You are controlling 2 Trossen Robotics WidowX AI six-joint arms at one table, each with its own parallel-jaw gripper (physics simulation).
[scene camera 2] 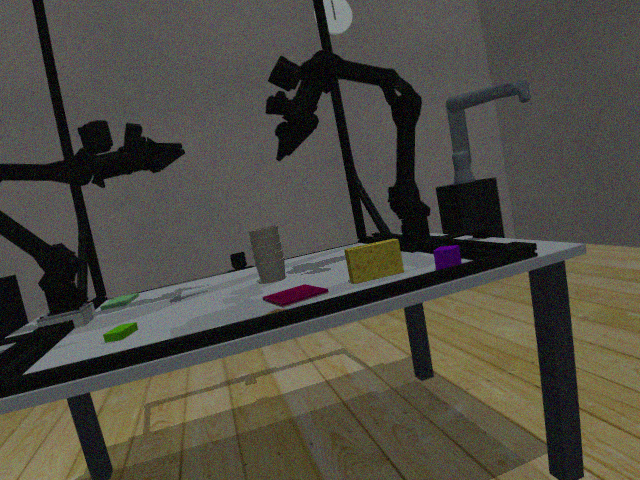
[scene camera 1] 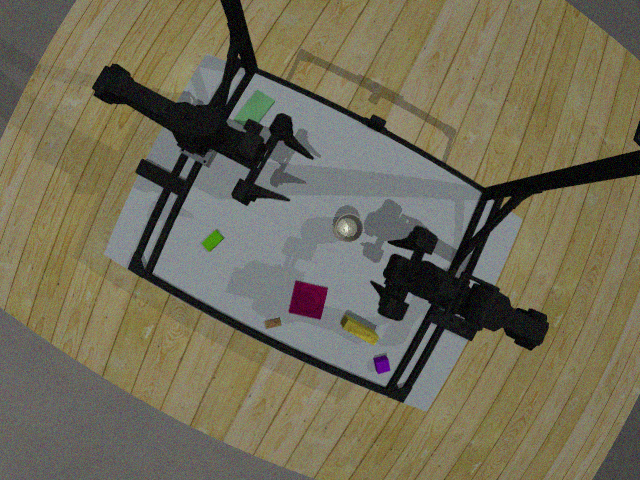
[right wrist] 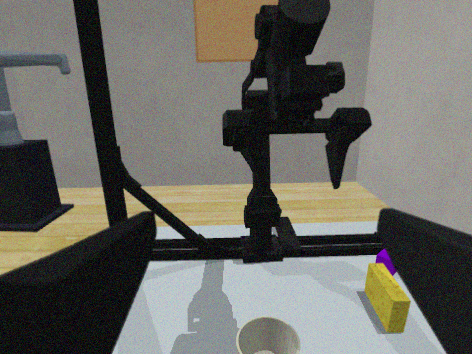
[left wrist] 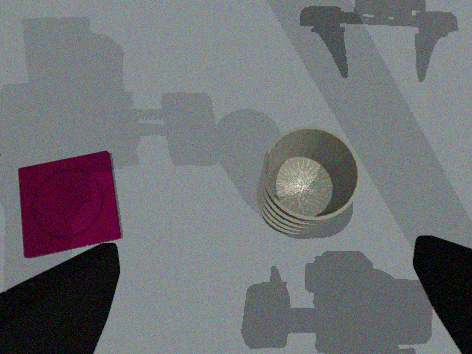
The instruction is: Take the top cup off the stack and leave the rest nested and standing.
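Seen in the pictures: left gripper, fingertip midpoint: (scene camera 2: 282, 157) (scene camera 1: 380, 262) (right wrist: 300, 190) (left wrist: 266, 253); right gripper, fingertip midpoint: (scene camera 2: 183, 148) (scene camera 1: 301, 179) (right wrist: 266, 220); left arm's base, origin of the base link: (scene camera 2: 417, 239) (right wrist: 260, 244); right arm's base, origin of the base link: (scene camera 2: 66, 310) (scene camera 1: 200, 143).
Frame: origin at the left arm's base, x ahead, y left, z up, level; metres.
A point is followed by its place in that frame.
A stack of nested beige cups (scene camera 1: 348, 227) {y -0.054, x 0.394, z 0.063 m} (scene camera 2: 267, 254) (left wrist: 308, 179) {y -0.057, x 0.404, z 0.063 m} (right wrist: 267, 337) {y -0.045, x 0.367, z 0.083 m} stands upright near the middle of the grey table (scene camera 1: 375, 157) {y -0.292, x 0.394, z -0.021 m}. Several rims show stepped down its side in the left wrist view. My left gripper (scene camera 1: 381, 263) {y 0.000, x 0.325, z 0.271 m} (scene camera 2: 285, 150) {y 0.000, x 0.325, z 0.271 m} is open and empty. It hangs high above the table, pointing down, a little to the right of the stack in scene camera 1. My right gripper (scene camera 1: 300, 178) {y -0.080, x 0.545, z 0.341 m} (scene camera 2: 172, 151) {y -0.080, x 0.545, z 0.341 m} is open and empty. It is held high and level, well to the left of the stack.
A flat magenta square (scene camera 1: 309, 299) {y 0.184, x 0.403, z -0.013 m} (scene camera 2: 295, 294) {y 0.204, x 0.407, z -0.013 m} (left wrist: 85, 200) {y 0.169, x 0.406, z -0.013 m}, a yellow sponge (scene camera 1: 360, 329) {y 0.197, x 0.238, z 0.048 m} (scene camera 2: 373, 260) {y 0.220, x 0.238, z 0.017 m} (right wrist: 386, 296) {y 0.187, x 0.261, z 0.038 m} and a purple cube (scene camera 1: 381, 364) {y 0.282, x 0.118, z 0.019 m} (scene camera 2: 447, 257) {y 0.305, x 0.121, z 0.003 m} lie near the front edge. A green block (scene camera 1: 212, 240) {y 0.142, x 0.739, z -0.007 m} (scene camera 2: 121, 331) {y 0.171, x 0.734, z -0.007 m} and a pale green tile (scene camera 1: 255, 108) {y -0.280, x 0.795, z -0.012 m} lie at the left.
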